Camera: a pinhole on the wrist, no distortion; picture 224 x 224 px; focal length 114.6 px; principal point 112.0 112.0 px. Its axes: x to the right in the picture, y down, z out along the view. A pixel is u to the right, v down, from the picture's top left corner.
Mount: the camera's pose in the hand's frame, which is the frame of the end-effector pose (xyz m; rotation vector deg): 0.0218 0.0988 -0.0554 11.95 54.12 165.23
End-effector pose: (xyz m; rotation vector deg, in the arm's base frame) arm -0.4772 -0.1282 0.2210 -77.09 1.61 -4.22
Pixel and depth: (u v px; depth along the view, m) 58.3 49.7 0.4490
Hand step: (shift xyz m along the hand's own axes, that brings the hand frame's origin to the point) 0.3140 0.5265 0.1372
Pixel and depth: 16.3 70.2 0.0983
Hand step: 0.1204 0.1734 -0.0063
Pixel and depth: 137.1 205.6 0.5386
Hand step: -0.0308 0.0746 0.6476
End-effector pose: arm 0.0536 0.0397 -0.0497 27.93 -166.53 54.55
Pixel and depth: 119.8 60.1 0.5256
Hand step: 0.0834 0.5999 0.2262
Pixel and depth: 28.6 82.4 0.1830
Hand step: 0.1849 0.2247 0.0494
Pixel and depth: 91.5 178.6 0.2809
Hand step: 0.1080 0.1240 0.2609
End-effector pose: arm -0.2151 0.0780 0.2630 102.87 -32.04 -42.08
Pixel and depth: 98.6 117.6 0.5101
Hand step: 0.1612 0.3667 0.3607
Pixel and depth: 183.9 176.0 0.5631
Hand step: -0.2523 0.2217 0.6158
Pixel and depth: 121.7 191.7 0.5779
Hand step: 0.0455 0.1184 0.6495
